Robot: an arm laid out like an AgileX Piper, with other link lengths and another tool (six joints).
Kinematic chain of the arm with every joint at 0, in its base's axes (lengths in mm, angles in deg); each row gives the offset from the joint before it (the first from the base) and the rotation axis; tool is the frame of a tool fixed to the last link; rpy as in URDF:
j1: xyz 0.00 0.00 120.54 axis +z
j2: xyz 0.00 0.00 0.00 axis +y
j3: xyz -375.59 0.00 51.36 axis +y
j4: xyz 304.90 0.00 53.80 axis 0.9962 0 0.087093
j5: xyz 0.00 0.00 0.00 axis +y
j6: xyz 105.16 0.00 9.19 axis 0.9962 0 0.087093
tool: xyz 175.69 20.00 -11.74 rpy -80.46 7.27 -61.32
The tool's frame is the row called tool.
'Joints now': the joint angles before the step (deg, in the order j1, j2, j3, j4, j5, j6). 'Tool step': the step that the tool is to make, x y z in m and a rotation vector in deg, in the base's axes. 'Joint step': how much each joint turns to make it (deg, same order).
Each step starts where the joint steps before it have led.
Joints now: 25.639, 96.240, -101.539, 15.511, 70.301, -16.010
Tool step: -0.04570, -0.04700, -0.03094, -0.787, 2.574, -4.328
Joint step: -2.777, -9.734, 16.689, 0.001, -4.551, 0.407
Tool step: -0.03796, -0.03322, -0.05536, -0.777, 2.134, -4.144
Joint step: -1.812, -7.073, 16.767, -0.001, -7.776, 0.295
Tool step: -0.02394, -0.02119, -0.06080, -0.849, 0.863, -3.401
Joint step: -0.756, -3.478, 14.024, 0.000, -9.813, 0.089
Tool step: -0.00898, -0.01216, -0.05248, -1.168, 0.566, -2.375
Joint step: -0.100, 0.582, 9.148, -0.001, -9.129, 0.012
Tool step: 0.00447, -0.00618, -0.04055, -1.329, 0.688, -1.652
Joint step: -0.040, 3.666, 4.421, 0.000, -7.236, -0.057
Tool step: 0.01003, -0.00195, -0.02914, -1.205, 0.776, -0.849
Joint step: -0.012, 4.547, 1.266, 0.007, -4.817, -0.207
